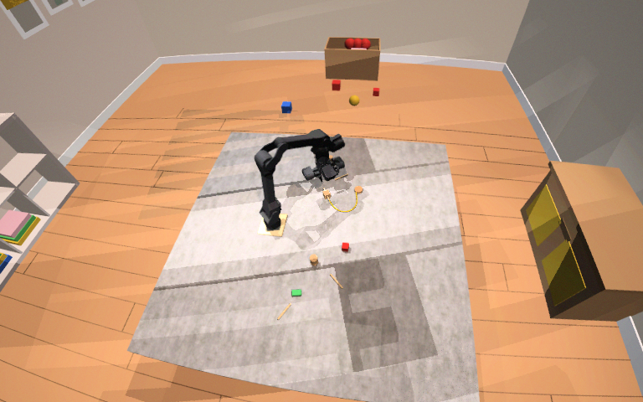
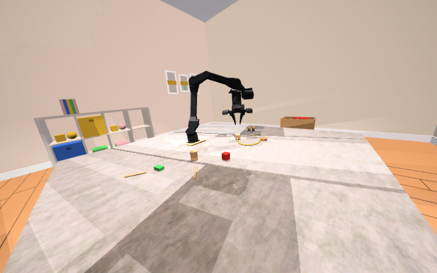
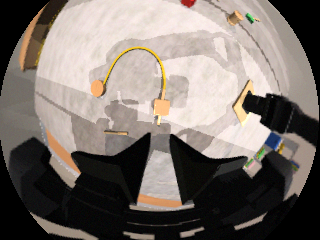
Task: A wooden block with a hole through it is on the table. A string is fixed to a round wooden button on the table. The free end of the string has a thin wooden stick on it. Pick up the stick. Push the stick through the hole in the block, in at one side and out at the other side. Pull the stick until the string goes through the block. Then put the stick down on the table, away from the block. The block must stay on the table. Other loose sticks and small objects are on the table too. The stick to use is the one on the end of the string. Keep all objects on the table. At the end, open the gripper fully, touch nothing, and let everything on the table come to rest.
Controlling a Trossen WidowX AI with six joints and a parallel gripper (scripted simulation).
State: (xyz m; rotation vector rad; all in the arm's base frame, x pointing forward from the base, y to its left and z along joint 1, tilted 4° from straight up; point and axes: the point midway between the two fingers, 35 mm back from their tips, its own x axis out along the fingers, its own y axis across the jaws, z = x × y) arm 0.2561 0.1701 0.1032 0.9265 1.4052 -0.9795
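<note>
Right now my gripper tip is 7 cm above the small wooden block, 2 cm to the left of it and 1 cm short of it. The rest, counted from my gripper tip: round wooden button 16 cm ahead, 8 cm below; red cube 32 cm to the right, 8 cm below, 7 cm ahead; loose stick 10 cm to the left, 10 cm ahead, 9 cm below.
</note>
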